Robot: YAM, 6 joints.
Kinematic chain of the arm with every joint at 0, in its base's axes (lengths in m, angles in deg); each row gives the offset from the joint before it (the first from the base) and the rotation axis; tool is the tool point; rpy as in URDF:
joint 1: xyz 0 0 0.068 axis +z
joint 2: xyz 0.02 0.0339 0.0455 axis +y
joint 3: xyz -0.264 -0.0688 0 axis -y
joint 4: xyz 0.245 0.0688 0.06 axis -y
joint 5: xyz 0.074 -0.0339 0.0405 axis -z
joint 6: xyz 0.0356 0 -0.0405 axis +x
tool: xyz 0 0 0 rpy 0 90 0
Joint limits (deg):
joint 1: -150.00..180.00
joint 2: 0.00..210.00
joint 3: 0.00..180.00
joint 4: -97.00..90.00
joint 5: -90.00..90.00
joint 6: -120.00..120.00
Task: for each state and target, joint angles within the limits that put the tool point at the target. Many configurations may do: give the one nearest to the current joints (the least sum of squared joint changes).
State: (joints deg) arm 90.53 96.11 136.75 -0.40 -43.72 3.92
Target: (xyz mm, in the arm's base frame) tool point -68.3 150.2 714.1
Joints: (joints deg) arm 107.77 97.57 157.15 9.66 -32.63 3.92
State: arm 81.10 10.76 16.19 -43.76 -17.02 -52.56
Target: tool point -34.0 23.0 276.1
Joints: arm 111.07 1.02 32.10 -42.50 -41.21 -52.56
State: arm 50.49 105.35 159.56 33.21 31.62 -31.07
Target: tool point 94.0 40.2 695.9
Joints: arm 36.53 109.97 176.59 55.09 41.64 -31.07
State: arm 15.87 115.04 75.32 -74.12 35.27 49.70
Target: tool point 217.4 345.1 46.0
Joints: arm 60.38 139.64 92.95 -57.39 31.20 49.70
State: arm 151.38 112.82 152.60 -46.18 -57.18 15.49
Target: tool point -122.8 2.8 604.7
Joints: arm 164.01 79.11 141.96 -71.30 -61.00 15.49
